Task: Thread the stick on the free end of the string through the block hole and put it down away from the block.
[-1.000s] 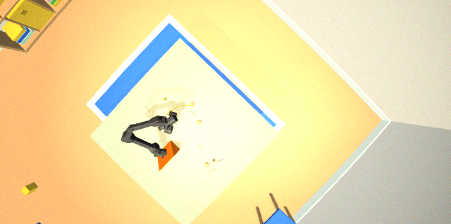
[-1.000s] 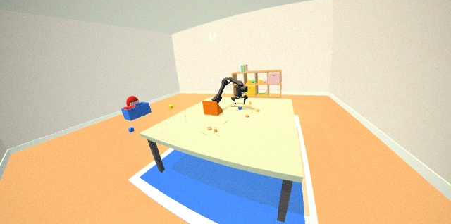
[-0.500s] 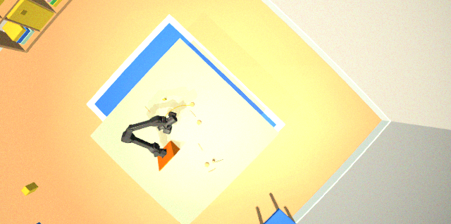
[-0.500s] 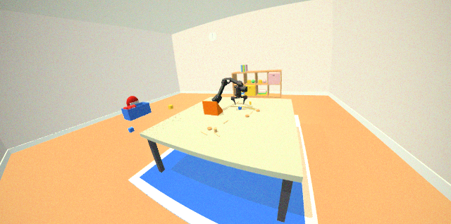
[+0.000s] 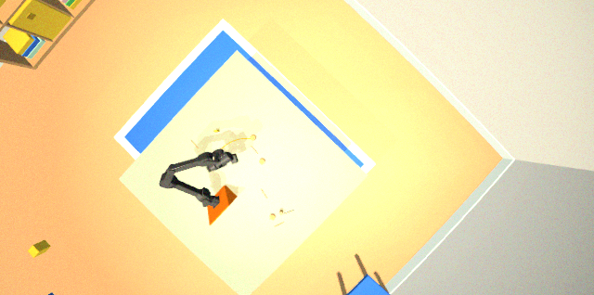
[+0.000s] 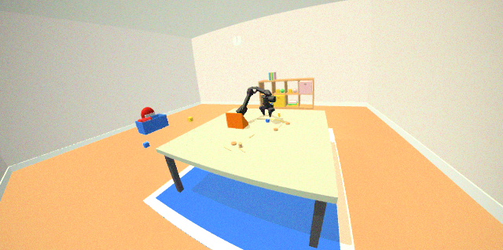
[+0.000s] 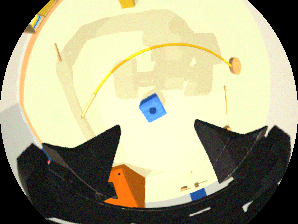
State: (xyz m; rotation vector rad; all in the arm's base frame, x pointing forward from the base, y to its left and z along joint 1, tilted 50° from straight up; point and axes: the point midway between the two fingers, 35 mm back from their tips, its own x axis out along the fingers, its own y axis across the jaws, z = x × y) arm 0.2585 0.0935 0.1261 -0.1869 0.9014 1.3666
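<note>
Right now my gripper tip is 50 mm above the blue block and 10 mm to the right of it. Also, from my gripper tip: yellow cube 210 mm to the left, 60 mm ahead, 40 mm below.
</note>
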